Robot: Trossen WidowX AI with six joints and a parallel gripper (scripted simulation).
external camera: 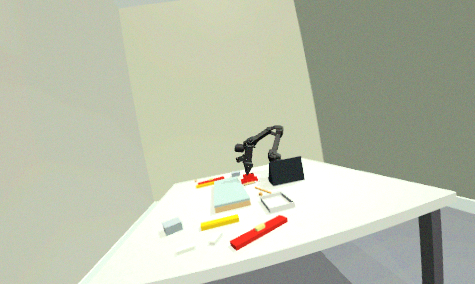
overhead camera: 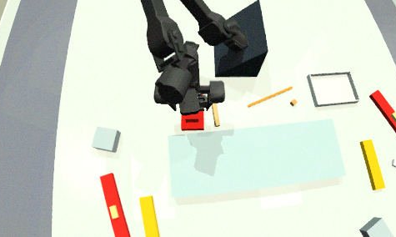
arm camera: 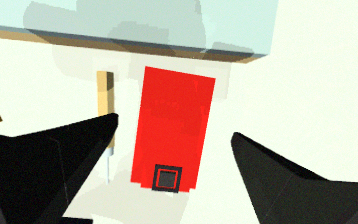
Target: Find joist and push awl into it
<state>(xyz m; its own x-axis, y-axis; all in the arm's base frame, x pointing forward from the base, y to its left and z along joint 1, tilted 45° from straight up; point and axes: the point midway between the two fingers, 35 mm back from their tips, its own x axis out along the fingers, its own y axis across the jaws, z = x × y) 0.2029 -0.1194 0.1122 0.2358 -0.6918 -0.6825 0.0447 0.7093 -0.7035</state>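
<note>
The red stud finder is 3 cm behind my gripper tip and 1 cm below it. From my gripper tip the other things lie so: awl: 3 cm behind, 7 cm to the left, 5 cm below; then white-rimmed tray: 7 cm behind, 50 cm to the left, 4 cm below; then thin orange stick: 5 cm behind, 26 cm to the left, 5 cm below.
</note>
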